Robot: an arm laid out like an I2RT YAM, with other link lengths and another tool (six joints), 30 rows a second.
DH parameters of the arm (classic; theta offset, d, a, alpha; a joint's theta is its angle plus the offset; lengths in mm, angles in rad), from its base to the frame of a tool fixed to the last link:
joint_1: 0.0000 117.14 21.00 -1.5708
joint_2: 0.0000 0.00 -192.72 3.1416
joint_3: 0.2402 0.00 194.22 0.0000
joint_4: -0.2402 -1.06 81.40 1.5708
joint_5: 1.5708 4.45 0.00 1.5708
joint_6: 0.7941 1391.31 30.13 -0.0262
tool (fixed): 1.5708 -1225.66 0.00 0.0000
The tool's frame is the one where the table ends.
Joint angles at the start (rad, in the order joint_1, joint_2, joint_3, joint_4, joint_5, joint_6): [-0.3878 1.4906 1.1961 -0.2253 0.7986 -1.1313]
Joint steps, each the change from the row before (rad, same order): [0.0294 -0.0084 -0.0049 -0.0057 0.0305 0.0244]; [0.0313 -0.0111 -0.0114 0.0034 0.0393 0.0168]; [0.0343 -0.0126 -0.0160 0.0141 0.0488 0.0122]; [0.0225 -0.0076 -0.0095 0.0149 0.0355 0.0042]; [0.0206 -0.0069 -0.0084 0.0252 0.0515 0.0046]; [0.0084 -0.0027 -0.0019 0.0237 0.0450 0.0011]
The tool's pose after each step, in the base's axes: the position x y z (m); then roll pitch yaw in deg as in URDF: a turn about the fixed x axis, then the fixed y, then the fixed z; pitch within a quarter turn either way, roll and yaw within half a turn. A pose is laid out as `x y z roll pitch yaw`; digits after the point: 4 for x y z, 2 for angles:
0.3007 -0.2558 0.2403 -119.96 44.63 174.82
0.3004 -0.2479 0.2432 -118.86 45.36 175.12
0.2994 -0.2395 0.2474 -117.10 46.26 175.70
0.2986 -0.2342 0.2515 -115.60 47.00 176.23
0.2953 -0.2300 0.2582 -113.33 48.31 176.40
0.2908 -0.2292 0.2650 -111.27 49.54 176.11

